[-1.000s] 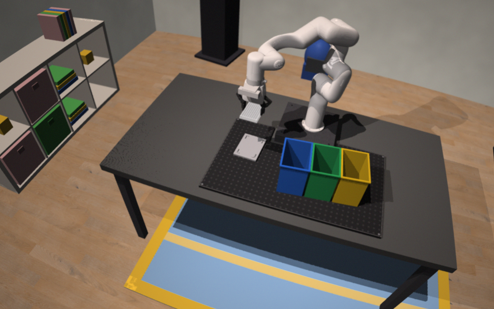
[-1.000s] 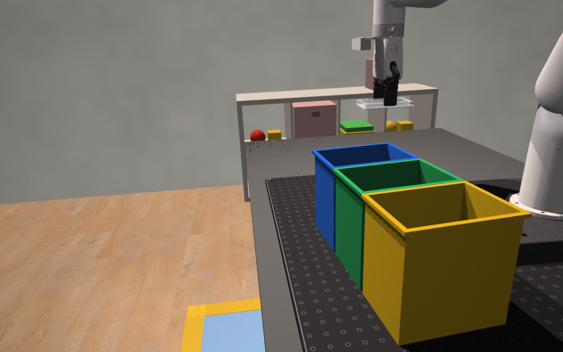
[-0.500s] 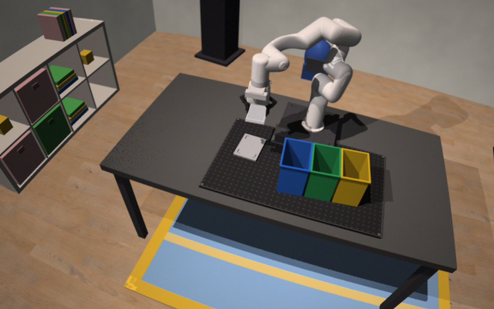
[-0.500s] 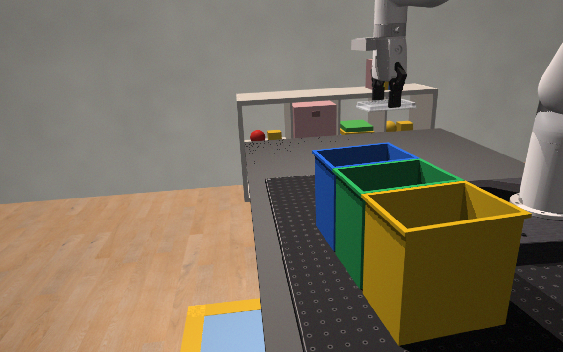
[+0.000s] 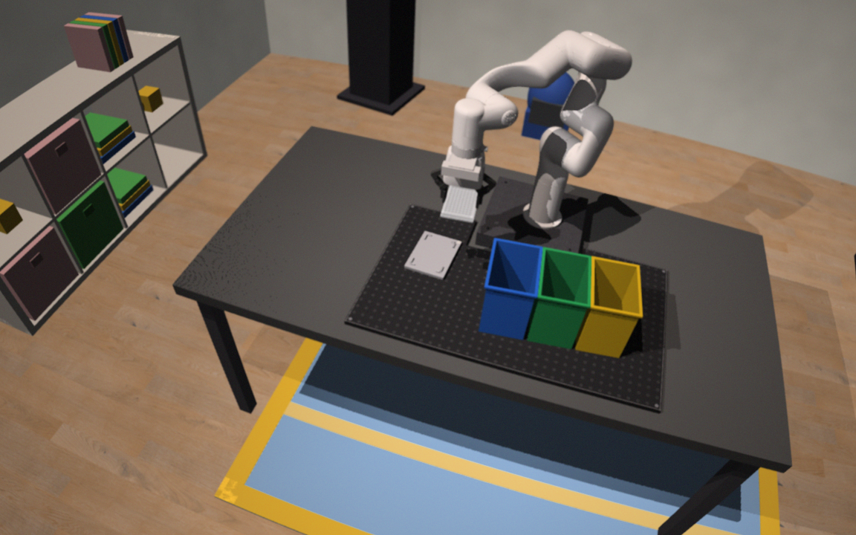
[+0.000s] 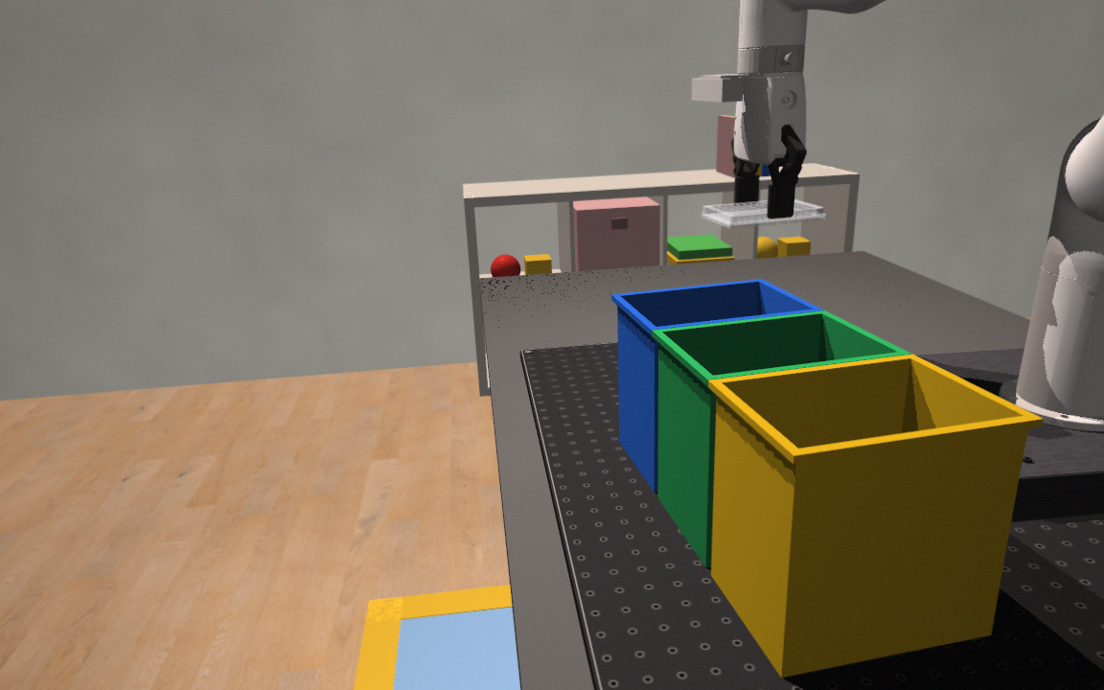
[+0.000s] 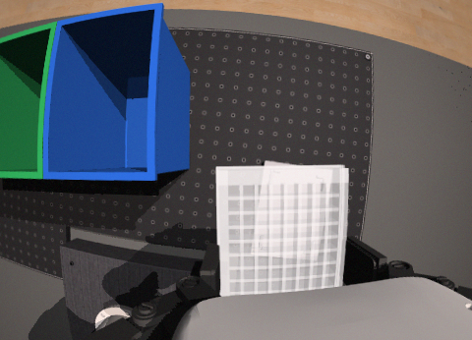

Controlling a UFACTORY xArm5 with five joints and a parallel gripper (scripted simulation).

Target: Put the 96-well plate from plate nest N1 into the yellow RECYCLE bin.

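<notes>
Now: the yellow bin 450 mm to the left of my hand, 160 mm below it and 20 mm ahead of it. Also, from my hand: blue bin (200 mm to the left, 160 mm below, 90 mm ahead); then white 96-well plate (10 mm below); then plate nest (240 mm below, 70 mm to the right).
</notes>
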